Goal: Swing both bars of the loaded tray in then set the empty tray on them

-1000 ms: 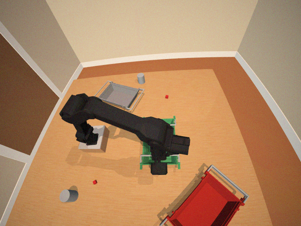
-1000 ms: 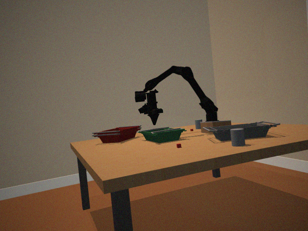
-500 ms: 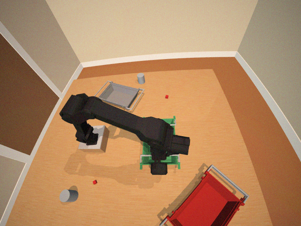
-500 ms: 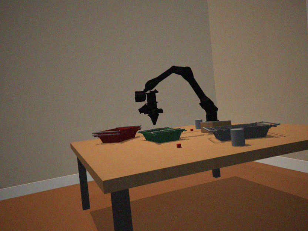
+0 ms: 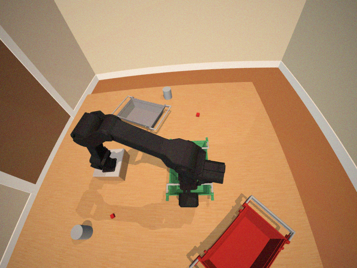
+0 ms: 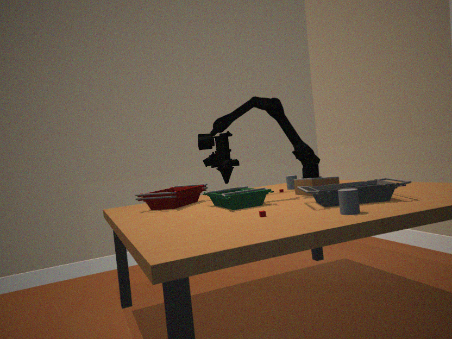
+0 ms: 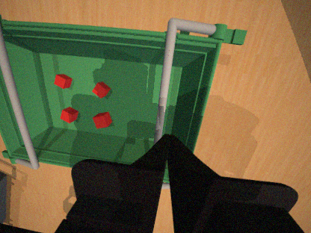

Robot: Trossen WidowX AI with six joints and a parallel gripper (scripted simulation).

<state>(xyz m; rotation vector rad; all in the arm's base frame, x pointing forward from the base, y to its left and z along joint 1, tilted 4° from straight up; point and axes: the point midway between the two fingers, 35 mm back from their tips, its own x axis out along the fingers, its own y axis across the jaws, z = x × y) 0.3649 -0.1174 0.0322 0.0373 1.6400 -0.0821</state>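
Right now the grey tray is 25 cm behind my gripper tip, 46 cm to the left of it and 4 cm below it. Round my gripper tip: red block (34 cm behind, 10 cm to the right, 8 cm below).
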